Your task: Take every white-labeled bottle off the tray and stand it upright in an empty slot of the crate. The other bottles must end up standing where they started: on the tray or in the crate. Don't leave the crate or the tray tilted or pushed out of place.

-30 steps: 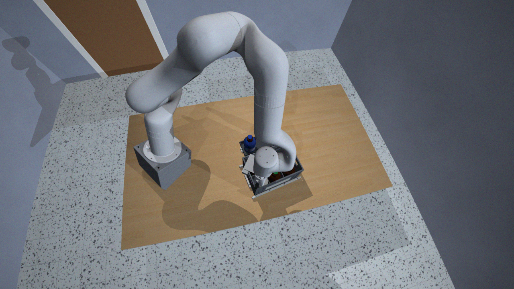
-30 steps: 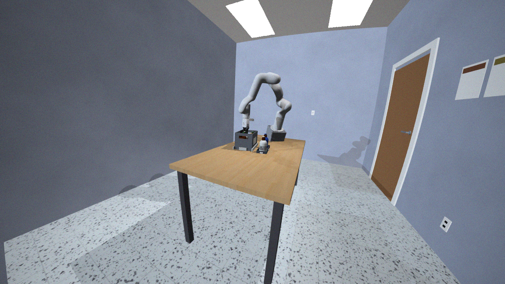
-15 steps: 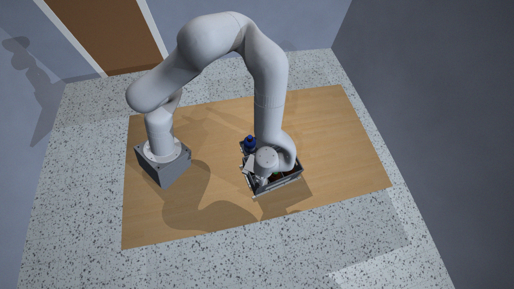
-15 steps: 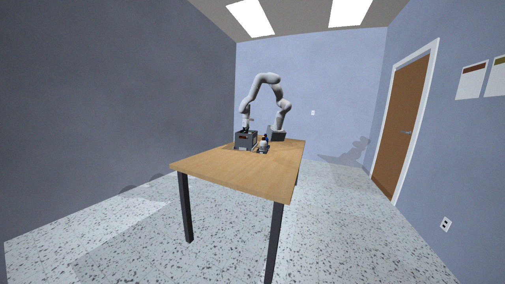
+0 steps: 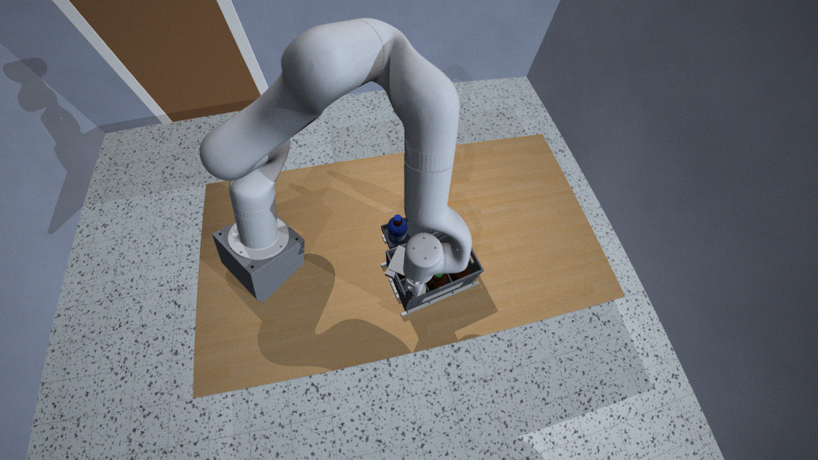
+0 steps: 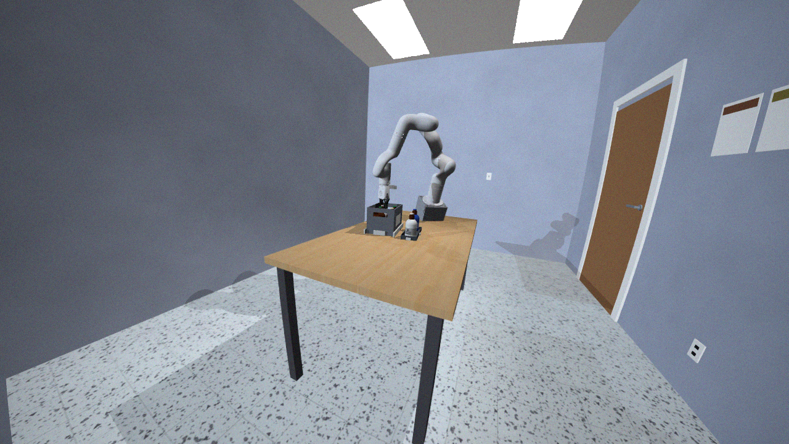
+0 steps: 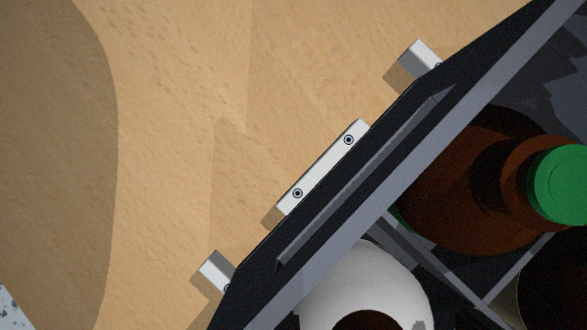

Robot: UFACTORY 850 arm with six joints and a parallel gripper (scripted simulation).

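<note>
Now: the crate 9 cm ahead of my hand, 5 cm to the left of it and 8 cm below it. Round my hand: blue-labeled bottle: 2 cm ahead, 24 cm to the left, 7 cm below; dark tray: 11 cm ahead, 25 cm to the left, 15 cm below.
</note>
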